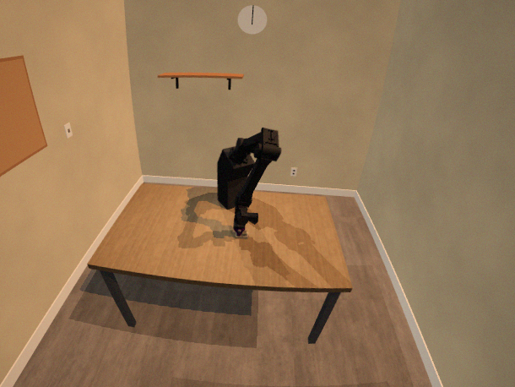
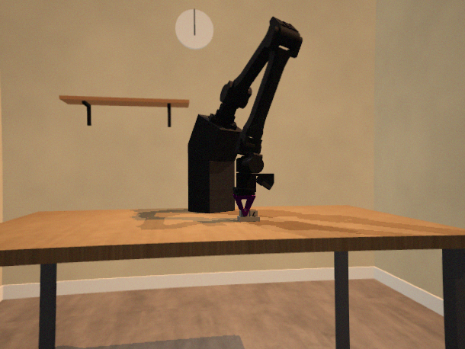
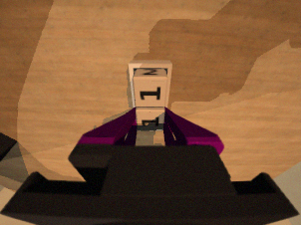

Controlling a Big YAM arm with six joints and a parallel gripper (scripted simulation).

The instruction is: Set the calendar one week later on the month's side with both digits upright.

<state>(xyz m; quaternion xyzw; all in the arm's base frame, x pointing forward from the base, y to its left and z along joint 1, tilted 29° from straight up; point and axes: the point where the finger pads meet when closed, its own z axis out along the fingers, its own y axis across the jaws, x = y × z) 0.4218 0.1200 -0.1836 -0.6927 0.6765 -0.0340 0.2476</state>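
Right now the tray is 2 cm to the left of my hand and 2 cm below it.
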